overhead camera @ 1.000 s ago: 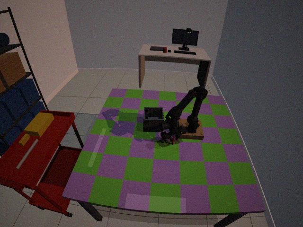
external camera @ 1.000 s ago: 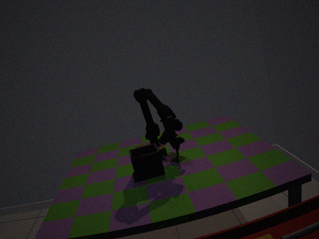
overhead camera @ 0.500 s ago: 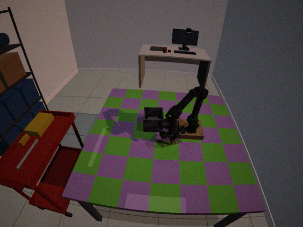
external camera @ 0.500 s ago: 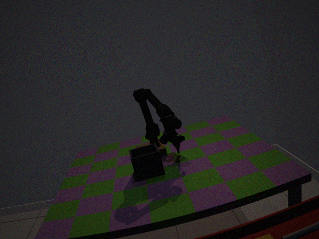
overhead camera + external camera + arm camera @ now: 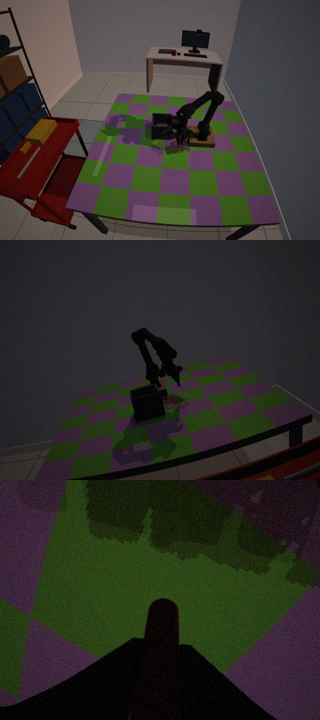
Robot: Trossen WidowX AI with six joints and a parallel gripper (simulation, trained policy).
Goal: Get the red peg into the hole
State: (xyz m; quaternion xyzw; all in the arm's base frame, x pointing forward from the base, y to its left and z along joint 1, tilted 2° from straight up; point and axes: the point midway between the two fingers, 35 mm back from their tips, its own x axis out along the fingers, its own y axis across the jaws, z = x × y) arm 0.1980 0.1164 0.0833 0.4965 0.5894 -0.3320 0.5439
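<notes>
Now: gripper tip 22 cm to the left of the grey plate, 12 cm short of it and 5 cm above it. Also, from my gripper tip: red peg: 1 cm above.
</notes>
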